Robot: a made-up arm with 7 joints. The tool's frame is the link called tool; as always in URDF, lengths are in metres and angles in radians.
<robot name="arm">
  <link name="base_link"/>
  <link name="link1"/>
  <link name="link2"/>
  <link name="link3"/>
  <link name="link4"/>
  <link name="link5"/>
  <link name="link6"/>
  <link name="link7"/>
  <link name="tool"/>
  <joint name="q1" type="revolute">
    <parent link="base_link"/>
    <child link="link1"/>
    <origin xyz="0 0 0.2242"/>
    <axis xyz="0 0 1"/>
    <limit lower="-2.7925" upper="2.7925"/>
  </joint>
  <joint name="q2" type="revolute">
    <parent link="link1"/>
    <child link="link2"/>
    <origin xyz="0 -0.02 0.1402"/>
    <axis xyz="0 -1 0"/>
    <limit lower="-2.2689" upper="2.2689"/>
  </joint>
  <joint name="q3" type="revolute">
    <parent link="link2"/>
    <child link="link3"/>
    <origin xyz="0 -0.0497 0.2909"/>
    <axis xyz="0 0 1"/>
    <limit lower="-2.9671" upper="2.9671"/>
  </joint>
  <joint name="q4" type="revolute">
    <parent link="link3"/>
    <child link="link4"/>
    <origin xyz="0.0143 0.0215 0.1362"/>
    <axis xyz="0 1 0"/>
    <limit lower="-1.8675" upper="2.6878"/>
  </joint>
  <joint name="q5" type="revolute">
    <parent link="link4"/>
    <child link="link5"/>
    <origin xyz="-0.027 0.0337 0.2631"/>
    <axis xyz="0 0 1"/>
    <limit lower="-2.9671" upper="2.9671"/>
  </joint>
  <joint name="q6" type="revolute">
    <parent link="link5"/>
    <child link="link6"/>
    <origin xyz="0 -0.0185 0.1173"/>
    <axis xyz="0 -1 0"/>
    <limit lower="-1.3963" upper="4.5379"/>
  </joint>
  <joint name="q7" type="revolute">
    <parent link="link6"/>
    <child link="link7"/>
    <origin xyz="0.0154 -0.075 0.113"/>
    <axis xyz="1 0 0"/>
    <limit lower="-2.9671" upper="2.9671"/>
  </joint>
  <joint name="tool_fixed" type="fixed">
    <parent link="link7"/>
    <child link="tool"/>
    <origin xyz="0 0 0" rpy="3.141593 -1.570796 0"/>
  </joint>
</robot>
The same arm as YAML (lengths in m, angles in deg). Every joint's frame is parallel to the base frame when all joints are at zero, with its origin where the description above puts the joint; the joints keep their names.
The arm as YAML. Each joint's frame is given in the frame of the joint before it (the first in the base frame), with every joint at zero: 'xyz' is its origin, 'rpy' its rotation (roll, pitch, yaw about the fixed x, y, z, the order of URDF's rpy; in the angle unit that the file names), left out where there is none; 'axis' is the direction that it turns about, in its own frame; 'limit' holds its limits. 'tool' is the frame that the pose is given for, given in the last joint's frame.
units:
  length: m
  angle: deg
joints:
  - name: q1
    type: revolute
    origin:
      xyz: [0.0, 0.0, 0.2242]
    axis: [0.0, 0.0, 1.0]
    limit:
      lower: -160.0
      upper: 160.0
  - name: q2
    type: revolute
    origin:
      xyz: [0.0, -0.02, 0.1402]
    axis: [0.0, -1.0, 0.0]
    limit:
      lower: -130.0
      upper: 130.0
  - name: q3
    type: revolute
    origin:
      xyz: [0.0, -0.0497, 0.2909]
    axis: [0.0, 0.0, 1.0]
    limit:
      lower: -170.0
      upper: 170.0
  - name: q4
    type: revolute
    origin:
      xyz: [0.0143, 0.0215, 0.1362]
    axis: [0.0, 1.0, 0.0]
    limit:
      lower: -107.0
      upper: 154.0
  - name: q5
    type: revolute
    origin:
      xyz: [-0.027, 0.0337, 0.2631]
    axis: [0.0, 0.0, 1.0]
    limit:
      lower: -170.0
      upper: 170.0
  - name: q6
    type: revolute
    origin:
      xyz: [0.0, -0.0185, 0.1173]
    axis: [0.0, -1.0, 0.0]
    limit:
      lower: -80.0
      upper: 260.0
  - name: q7
    type: revolute
    origin:
      xyz: [0.0154, -0.075, 0.113]
    axis: [1.0, 0.0, 0.0]
    limit:
      lower: -170.0
      upper: 170.0
tool:
  origin:
    xyz: [0.0, 0.0, 0.0]
    rpy: [-180.0, -90.0, 0.0]

